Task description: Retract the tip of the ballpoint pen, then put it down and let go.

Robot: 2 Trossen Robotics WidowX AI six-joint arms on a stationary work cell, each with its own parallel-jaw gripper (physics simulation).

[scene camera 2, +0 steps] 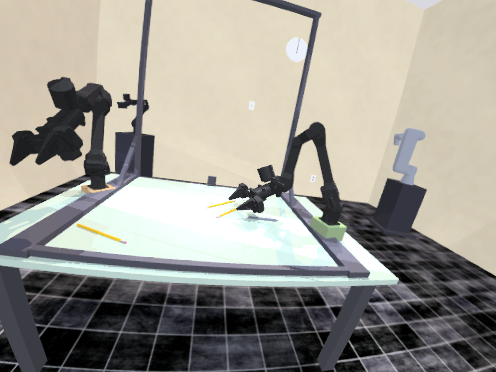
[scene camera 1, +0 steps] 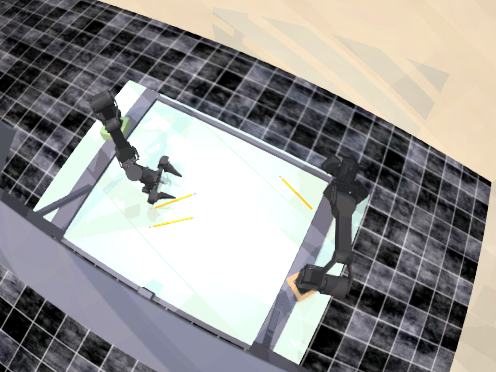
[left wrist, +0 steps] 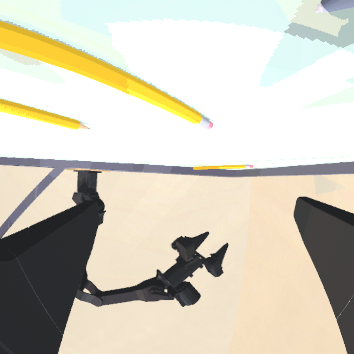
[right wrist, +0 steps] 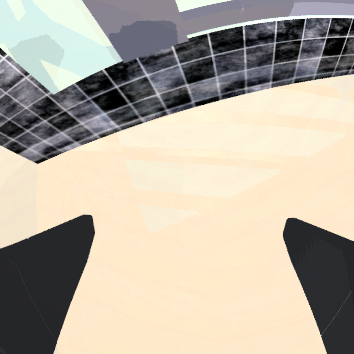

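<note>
The ballpoint pen is grey and lies on the table. In scene camera 2 it lies below and right of the left fingertips. Its tapered end, with a small pale pink point, shows at the top right corner of the left wrist view; the rest is cut off. I cannot tell whether its tip is out. My left gripper is open and empty, raised above the table near the pen. My right gripper is open and empty, high and far from the pen.
A yellow pencil lies near the left gripper, a second pencil beside it. A third pencil lies towards the right arm's side. Dark frame bars edge the table.
</note>
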